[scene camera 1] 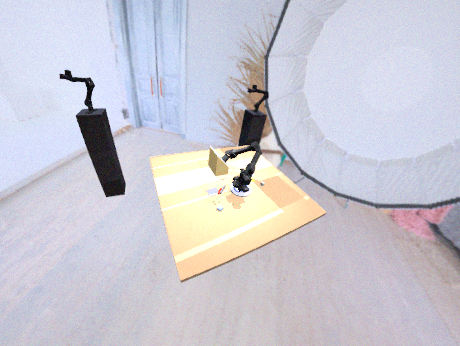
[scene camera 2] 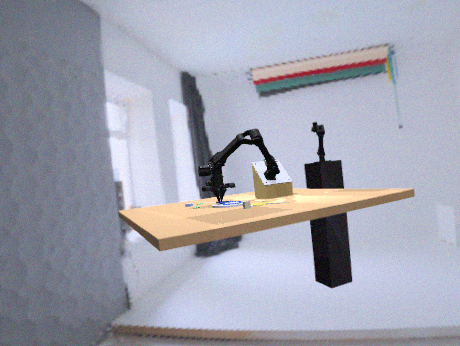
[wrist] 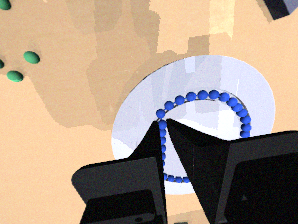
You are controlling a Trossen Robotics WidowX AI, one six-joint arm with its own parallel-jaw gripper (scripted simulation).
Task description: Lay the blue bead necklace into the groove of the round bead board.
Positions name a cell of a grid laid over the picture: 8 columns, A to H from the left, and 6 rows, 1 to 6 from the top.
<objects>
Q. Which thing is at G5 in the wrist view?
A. The gripper.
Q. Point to a round white bead board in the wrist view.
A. At F4
</objects>
